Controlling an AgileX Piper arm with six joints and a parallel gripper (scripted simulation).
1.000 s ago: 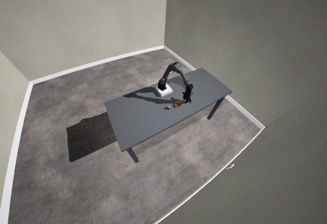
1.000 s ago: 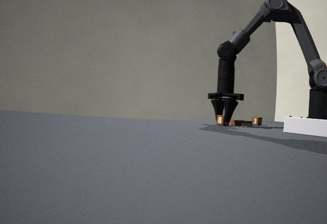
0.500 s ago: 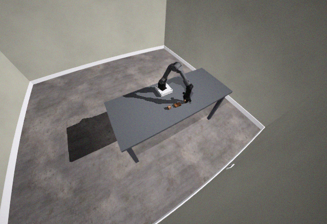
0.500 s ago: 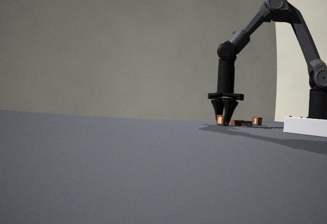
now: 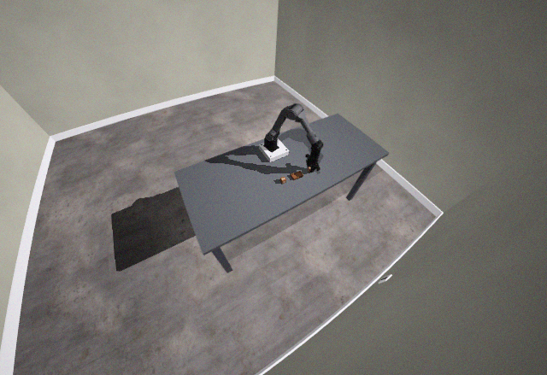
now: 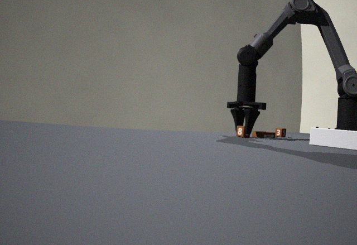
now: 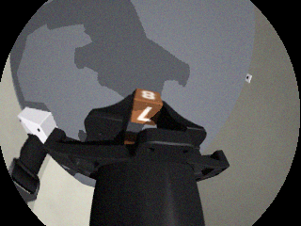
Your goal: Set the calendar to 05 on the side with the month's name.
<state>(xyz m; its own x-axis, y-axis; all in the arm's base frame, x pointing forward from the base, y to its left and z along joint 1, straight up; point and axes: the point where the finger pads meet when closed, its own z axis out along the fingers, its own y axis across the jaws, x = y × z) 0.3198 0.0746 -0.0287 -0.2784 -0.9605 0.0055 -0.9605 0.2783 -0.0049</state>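
The cube lies 21 cm to the right of my hand and 6 cm behind it. The rest, counted from my hand: brown calendar tray: 11 cm to the right, 3 cm behind, 1 cm below.
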